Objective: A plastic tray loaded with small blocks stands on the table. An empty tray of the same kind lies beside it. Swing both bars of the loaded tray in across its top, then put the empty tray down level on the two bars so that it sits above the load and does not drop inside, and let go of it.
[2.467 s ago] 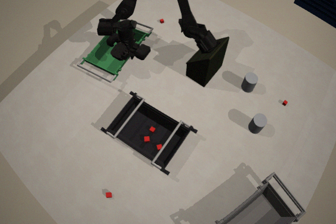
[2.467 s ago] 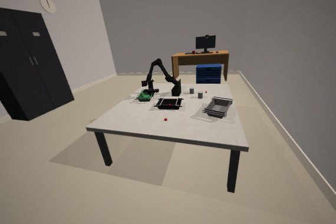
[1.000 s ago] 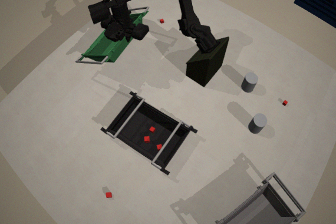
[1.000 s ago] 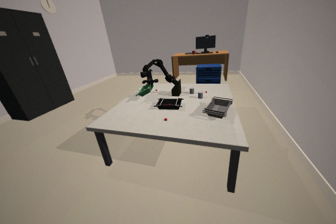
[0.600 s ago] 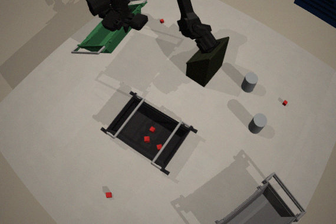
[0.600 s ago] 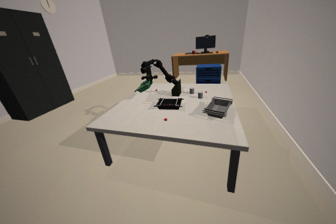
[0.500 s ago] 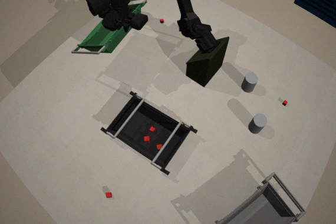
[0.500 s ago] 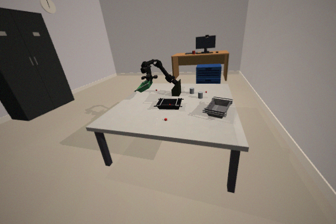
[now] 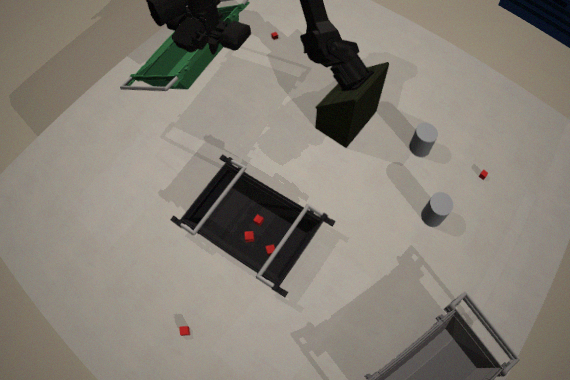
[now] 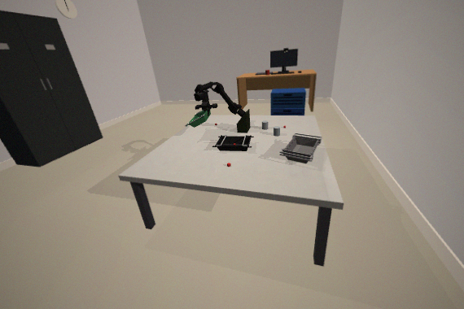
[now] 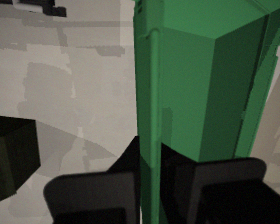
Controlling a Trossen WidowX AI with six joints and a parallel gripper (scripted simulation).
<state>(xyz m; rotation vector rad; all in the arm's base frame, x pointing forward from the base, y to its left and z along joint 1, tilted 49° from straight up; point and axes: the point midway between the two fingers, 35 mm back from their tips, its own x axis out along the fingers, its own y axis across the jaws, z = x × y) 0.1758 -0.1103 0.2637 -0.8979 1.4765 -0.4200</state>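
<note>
Right now my gripper tip is 70 mm to the left of the green tray and 20 mm short of it.
</note>
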